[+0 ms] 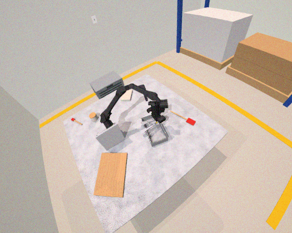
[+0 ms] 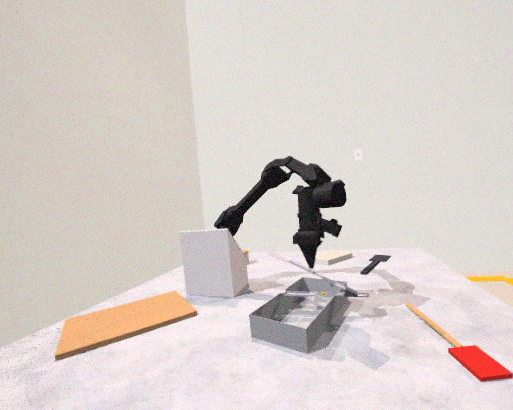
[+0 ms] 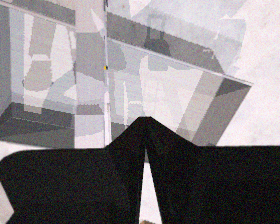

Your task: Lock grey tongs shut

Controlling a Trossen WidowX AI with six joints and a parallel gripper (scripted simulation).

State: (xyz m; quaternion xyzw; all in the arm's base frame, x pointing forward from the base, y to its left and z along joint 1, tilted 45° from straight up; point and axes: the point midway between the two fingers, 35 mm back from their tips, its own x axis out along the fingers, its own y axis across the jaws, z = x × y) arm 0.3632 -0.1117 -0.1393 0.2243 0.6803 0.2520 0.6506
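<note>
The grey roasting tin is 110 mm below my gripper tip, 30 mm behind it and 20 mm to the left of it. Round my gripper tip: black spatula: 560 mm to the left, 210 mm ahead, 140 mm below; then wooden board: 560 mm behind, 140 mm below, 100 mm to the right; then red spatula: 290 mm ahead, 140 mm below, 70 mm to the right.
</note>
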